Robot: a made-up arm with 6 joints.
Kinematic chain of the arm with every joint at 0, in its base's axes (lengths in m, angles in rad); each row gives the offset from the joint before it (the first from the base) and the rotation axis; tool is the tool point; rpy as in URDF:
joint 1: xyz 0 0 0.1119 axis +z
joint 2: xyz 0 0 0 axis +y
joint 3: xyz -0.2 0 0.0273 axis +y
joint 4: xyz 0.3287 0 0.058 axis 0.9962 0 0.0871
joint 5: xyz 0 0 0 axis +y
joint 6: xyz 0.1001 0 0.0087 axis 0.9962 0 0.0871
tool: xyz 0 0 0 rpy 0 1.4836 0
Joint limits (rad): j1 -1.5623..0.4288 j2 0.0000..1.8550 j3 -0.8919..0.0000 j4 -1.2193..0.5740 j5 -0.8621..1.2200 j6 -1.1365..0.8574
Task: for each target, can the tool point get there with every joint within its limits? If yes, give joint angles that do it. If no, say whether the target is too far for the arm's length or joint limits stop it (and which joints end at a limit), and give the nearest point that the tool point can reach.
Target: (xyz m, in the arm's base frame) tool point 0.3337 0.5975 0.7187
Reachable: no: too far | nearest point 0.2210 0.1672 0.4093 | short by 0.542 m
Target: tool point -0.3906 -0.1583 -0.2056
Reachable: no: joint limits stop it (at a limit: joint 1, joint 2, joint 4) | nearest point -0.0845 -0.1367 -0.0744 | short by 0.334 m
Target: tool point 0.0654 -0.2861 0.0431
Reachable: yes | joints -1.3723 1.2139 -0.4486 0.3050 0.2559 -0.3903
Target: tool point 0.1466 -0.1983 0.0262
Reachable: yes | joints -0.9357 0.9748 -0.2141 0.0115 0.2788 -0.3971
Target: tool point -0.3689 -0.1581 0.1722
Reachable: no: joint limits stop it (at a limit: joint 1, joint 2, joint 4, joint 5) | nearest point -0.0872 -0.1662 0.1732 | short by 0.282 m
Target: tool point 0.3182 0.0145 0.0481
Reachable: yes | joints 0.0387 1.3058 -0.4941 -0.9524 -0.0266 -0.8405
